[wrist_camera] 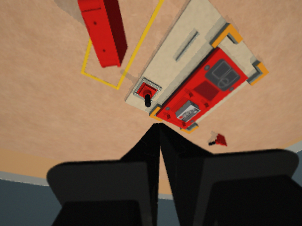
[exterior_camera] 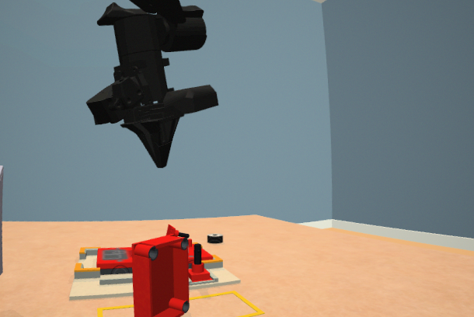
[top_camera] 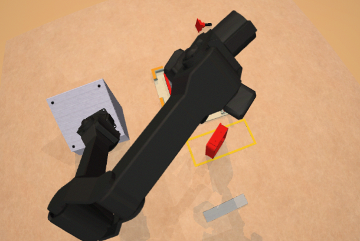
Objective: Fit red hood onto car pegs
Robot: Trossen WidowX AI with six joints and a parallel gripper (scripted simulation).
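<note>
The red hood lies 130 mm below my gripper tip, 70 mm to the right of it and 30 mm behind it. The rest, counted from my gripper tip: beige jig plate: 170 mm below, 130 mm to the left, 20 mm ahead; black wheel: 270 mm to the left, 240 mm ahead, 170 mm below; grey engine block: 160 mm below, 140 mm to the left, 70 mm ahead.
</note>
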